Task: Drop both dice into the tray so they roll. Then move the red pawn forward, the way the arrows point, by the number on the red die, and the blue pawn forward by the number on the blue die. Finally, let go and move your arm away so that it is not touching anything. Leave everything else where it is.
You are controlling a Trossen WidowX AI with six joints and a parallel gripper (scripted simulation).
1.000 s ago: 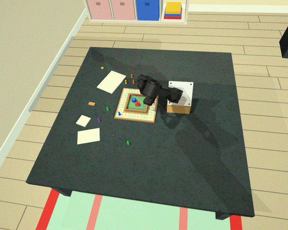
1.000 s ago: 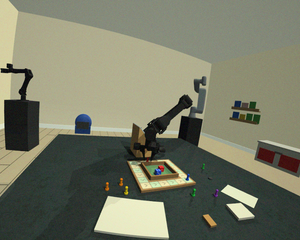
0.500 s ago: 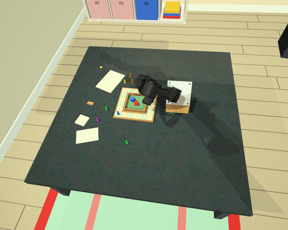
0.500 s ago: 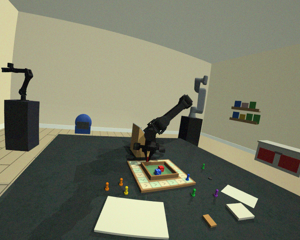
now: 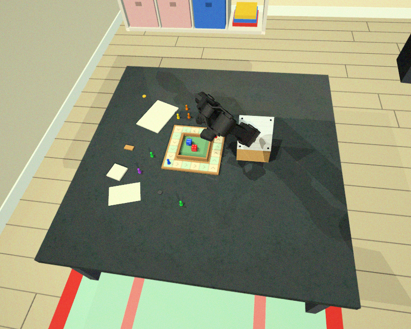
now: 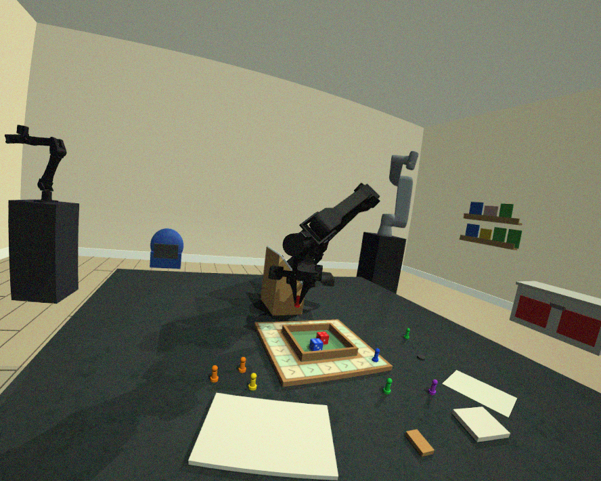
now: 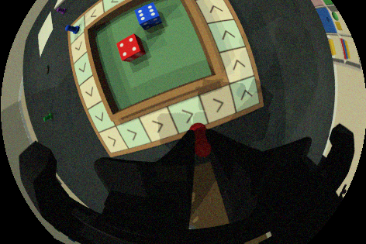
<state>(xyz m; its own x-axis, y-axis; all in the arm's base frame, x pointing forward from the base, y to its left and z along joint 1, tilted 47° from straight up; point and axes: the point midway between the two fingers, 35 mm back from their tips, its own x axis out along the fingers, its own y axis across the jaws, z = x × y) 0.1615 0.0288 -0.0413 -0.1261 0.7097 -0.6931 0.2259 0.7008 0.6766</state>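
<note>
Right now my gripper tip is 200 mm short of the blue pawn, 160 mm to the right of it and 60 mm above it. Round my gripper tip: purple pawn (330 mm ahead, 240 mm to the left, 70 mm below); then red pawn (10 mm above).
</note>
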